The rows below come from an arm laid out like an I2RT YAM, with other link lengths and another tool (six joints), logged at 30 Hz.
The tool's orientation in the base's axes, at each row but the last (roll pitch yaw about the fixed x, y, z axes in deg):
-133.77, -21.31, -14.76
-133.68, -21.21, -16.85
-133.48, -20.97, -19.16
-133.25, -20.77, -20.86
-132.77, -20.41, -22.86
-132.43, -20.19, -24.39
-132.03, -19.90, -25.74
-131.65, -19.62, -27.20
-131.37, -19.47, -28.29
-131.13, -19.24, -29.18
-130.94, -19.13, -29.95
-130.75, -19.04, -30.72
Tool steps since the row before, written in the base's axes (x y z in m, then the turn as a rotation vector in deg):
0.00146, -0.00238, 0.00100, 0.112, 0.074, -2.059
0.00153, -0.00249, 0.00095, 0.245, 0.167, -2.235
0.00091, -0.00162, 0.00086, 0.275, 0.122, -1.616
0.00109, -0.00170, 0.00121, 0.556, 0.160, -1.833
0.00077, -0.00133, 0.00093, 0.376, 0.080, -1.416
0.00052, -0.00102, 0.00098, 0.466, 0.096, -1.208
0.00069, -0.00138, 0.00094, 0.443, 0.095, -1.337
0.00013, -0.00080, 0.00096, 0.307, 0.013, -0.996
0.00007, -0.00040, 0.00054, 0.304, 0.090, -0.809
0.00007, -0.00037, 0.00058, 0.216, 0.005, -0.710
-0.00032, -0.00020, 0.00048, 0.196, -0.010, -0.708
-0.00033, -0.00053, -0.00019, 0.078, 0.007, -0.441
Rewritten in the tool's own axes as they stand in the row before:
0.00224, 0.00119, -0.00153, -0.665, 1.339, 1.422
0.00238, 0.00127, -0.00147, -0.635, 1.396, 1.652
0.00161, 0.00063, -0.00110, -0.373, 1.011, 1.242
0.00195, 0.00042, -0.00125, -0.217, 1.130, 1.540
0.00147, 0.00030, -0.00098, -0.198, 0.906, 1.137
0.00118, 0.00003, -0.00094, -0.056, 0.746, 1.061
0.00147, 0.00028, -0.00101, -0.119, 0.838, 1.130
0.00078, -0.00012, -0.00098, -0.083, 0.667, 0.797
0.00042, -0.00011, -0.00052, -0.057, 0.481, 0.721
0.00042, -0.00016, -0.00053, -0.058, 0.479, 0.564
-0.00001, -0.00017, -0.00059, -0.067, 0.490, 0.543
-0.00007, 0.00054, -0.00036, -0.084, 0.302, 0.320

